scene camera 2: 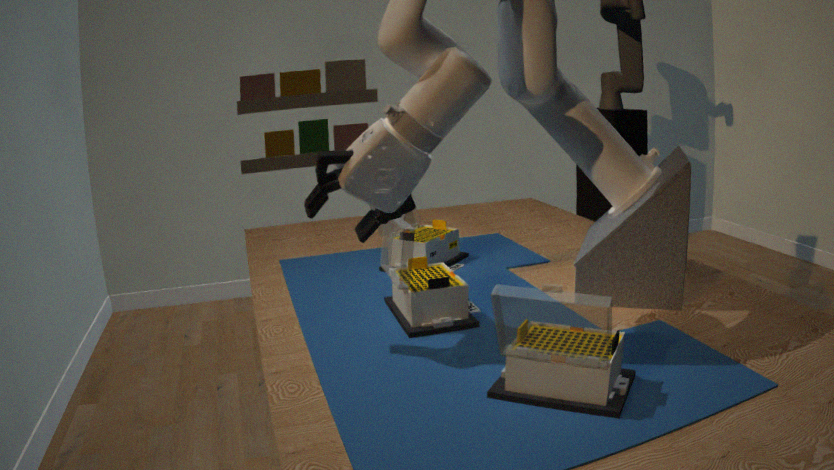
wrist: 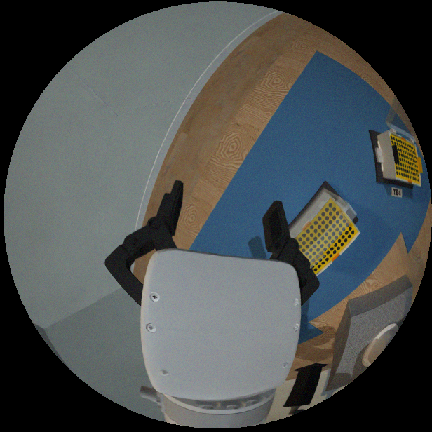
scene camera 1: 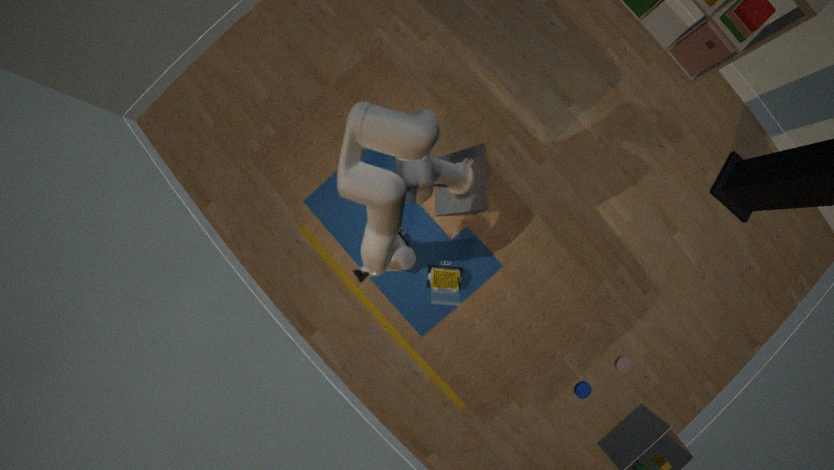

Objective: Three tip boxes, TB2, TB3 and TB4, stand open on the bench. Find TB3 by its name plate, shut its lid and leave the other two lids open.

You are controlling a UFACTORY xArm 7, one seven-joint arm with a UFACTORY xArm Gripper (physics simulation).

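Frame: origin at the arm's base, x ahead, y left, z up, level; metres.
Where they show: gripper, fingertip midpoint: (scene camera 2: 333,224) (scene camera 1: 361,263); arm's base, link origin: (scene camera 2: 636,194) (scene camera 1: 460,178).
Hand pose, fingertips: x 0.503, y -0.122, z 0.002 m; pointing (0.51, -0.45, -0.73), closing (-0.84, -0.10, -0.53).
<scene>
Things, the pixels of their centre, and the offset from my fingertips. Level surfaces: height alone.
- TB2, body centre: (scene camera 2: 436,292) 0.124 m down, 0.146 m back, 0.025 m left
- TB4, body centre: (scene camera 2: 429,248) 0.124 m down, 0.272 m back, 0.198 m right
- blue mat, surface height: 0.158 m down
TB3 (scene camera 1: 445,279) (scene camera 2: 557,376) is the white box with a yellow rack at the front of scene camera 2; its name plate (scene camera 1: 445,262) is too small to read. Its clear lid (scene camera 1: 445,298) (scene camera 2: 548,309) stands open. TB2 (scene camera 2: 437,309) (wrist: 326,237) is the middle box; its clear lid stands up and overlaps the rack in the wrist view. TB4 (scene camera 2: 444,251) (wrist: 405,159), with a readable plate (wrist: 396,192), is at the back, lid (wrist: 400,117) up. The arm hides TB4 in scene camera 1. My gripper (scene camera 1: 360,274) (scene camera 2: 337,221) (wrist: 227,200) is open and empty, above and to the left of TB2.
The boxes stand on a blue mat (scene camera 1: 423,318) (scene camera 2: 396,408) (wrist: 300,135) on the wooden bench. The arm's grey wedge base (scene camera 1: 472,198) (scene camera 2: 636,262) (wrist: 370,320) stands beside the mat. A yellow line (scene camera 1: 408,346) runs along the floor. Wall shelves (scene camera 2: 250,107) are behind.
</scene>
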